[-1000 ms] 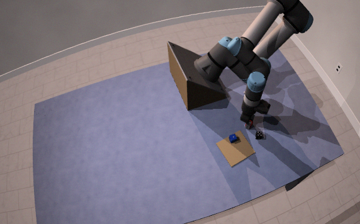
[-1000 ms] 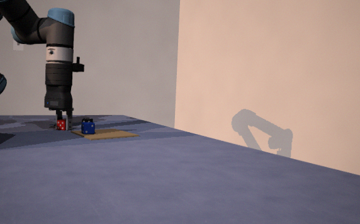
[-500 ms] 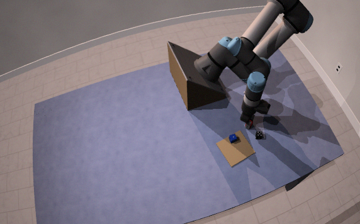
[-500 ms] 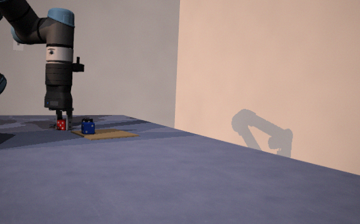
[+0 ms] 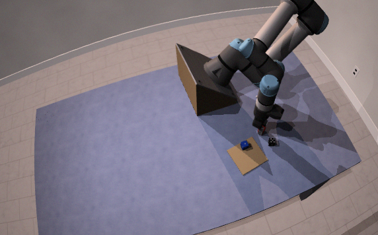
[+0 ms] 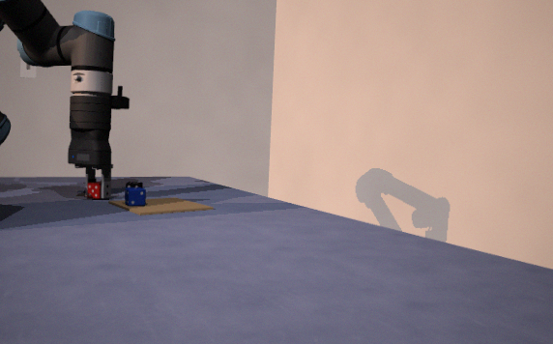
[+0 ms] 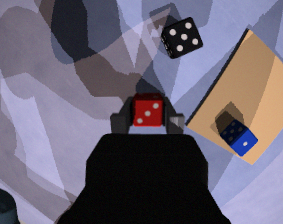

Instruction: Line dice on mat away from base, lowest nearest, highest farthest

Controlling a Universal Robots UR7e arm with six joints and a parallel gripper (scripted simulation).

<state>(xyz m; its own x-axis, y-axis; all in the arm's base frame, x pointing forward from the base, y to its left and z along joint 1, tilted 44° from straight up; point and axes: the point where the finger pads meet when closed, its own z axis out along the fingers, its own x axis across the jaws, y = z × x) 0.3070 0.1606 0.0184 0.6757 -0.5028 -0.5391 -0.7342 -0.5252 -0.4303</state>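
The tan mat is 11 cm to the right of my hand, 10 cm ahead of it and 2 cm below it. The rest, counted from my hand: red die (right at my hand); then blue die (11 cm to the right, 5 cm ahead); then black die (8 cm ahead, 2 cm to the left, 1 cm below).
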